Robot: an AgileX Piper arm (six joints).
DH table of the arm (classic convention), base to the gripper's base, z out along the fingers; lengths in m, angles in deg. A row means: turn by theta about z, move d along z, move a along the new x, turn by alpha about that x. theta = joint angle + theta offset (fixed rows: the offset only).
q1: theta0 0; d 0.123; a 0; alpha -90
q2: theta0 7.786; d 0; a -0.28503; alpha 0
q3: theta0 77.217; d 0; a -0.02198; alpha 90
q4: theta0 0; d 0.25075; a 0; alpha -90
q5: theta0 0; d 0; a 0; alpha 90
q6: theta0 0; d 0.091; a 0; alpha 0
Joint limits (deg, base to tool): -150..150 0..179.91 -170..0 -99.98..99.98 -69.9..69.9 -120..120
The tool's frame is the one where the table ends.
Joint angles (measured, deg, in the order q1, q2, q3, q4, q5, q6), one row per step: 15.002 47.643 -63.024 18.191 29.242 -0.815; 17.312 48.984 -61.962 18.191 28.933 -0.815; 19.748 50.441 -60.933 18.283 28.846 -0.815; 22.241 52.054 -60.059 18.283 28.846 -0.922; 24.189 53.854 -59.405 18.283 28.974 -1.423; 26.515 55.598 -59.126 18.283 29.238 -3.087; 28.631 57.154 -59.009 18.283 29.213 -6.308; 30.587 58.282 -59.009 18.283 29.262 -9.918; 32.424 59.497 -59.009 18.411 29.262 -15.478; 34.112 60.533 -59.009 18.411 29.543 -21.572; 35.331 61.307 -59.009 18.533 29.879 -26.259; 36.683 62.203 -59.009 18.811 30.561 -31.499; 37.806 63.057 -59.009 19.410 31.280 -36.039
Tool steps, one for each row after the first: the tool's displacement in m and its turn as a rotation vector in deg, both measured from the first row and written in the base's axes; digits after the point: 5 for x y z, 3 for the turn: 0.00672 0.00850 -0.00917 -0.557 2.035 2.219; 0.01283 0.01815 -0.01911 -1.228 4.346 4.654; 0.01843 0.02862 -0.02909 -2.213 6.629 7.158; 0.02447 0.03823 -0.03892 -3.633 8.783 9.239; 0.02842 0.04909 -0.04691 -6.048 10.029 12.022; 0.03126 0.05914 -0.05314 -9.535 9.847 14.927; 0.03195 0.06788 -0.05738 -13.135 8.912 17.840; 0.03276 0.07668 -0.06197 -18.166 6.909 21.204; 0.03261 0.08458 -0.06638 -23.691 4.472 24.705; 0.03219 0.09046 -0.06987 -27.790 2.597 27.452; 0.03128 0.09714 -0.07431 -32.284 0.677 30.767; 0.03036 0.10318 -0.07857 -35.831 -0.813 33.815
